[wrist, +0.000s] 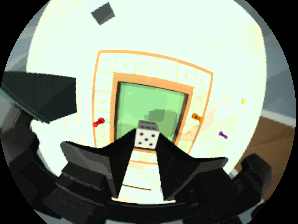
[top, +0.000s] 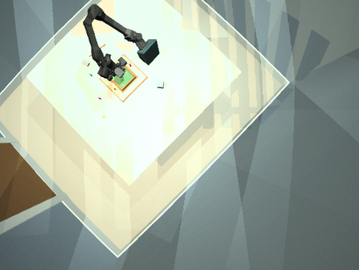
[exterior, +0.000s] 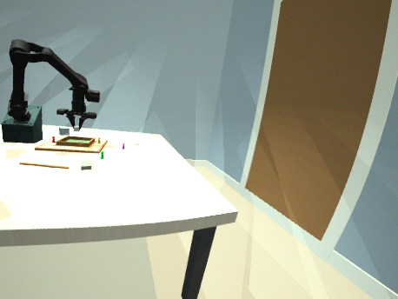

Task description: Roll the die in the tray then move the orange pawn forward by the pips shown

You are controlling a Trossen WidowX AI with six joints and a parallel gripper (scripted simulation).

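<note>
Right now my gripper tip is 12 cm short of the orange pawn, 6 cm above it and 1 cm to the right of it. Round my gripper tip: red pawn 11 cm behind, 6 cm below, 2 cm to the right; then white die right at my gripper tip; then green tray 8 cm below.
</note>
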